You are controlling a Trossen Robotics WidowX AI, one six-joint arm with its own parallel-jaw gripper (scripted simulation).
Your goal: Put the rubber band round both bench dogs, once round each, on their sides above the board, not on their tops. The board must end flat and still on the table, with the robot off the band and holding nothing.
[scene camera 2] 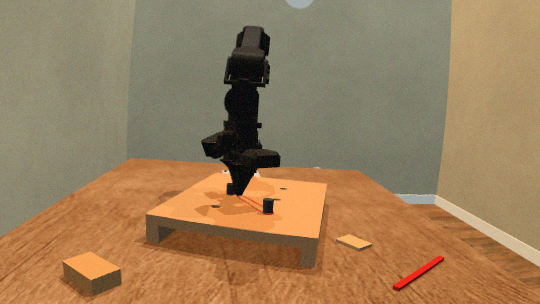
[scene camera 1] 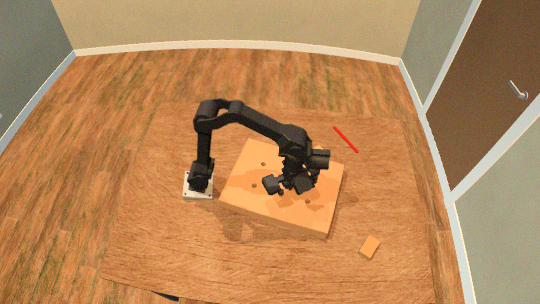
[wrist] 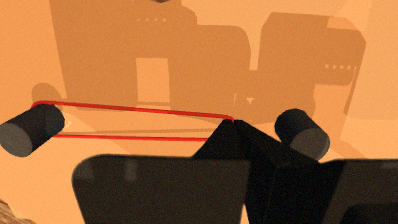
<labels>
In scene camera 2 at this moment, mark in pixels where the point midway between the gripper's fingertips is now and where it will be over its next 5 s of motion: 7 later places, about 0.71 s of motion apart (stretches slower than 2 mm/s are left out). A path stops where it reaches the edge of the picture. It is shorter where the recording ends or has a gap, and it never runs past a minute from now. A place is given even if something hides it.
My gripper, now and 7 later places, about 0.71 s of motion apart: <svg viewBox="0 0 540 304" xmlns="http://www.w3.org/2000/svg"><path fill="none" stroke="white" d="M238 195L238 185L235 181L230 178L226 176L224 175L224 177L223 183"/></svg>
</labels>
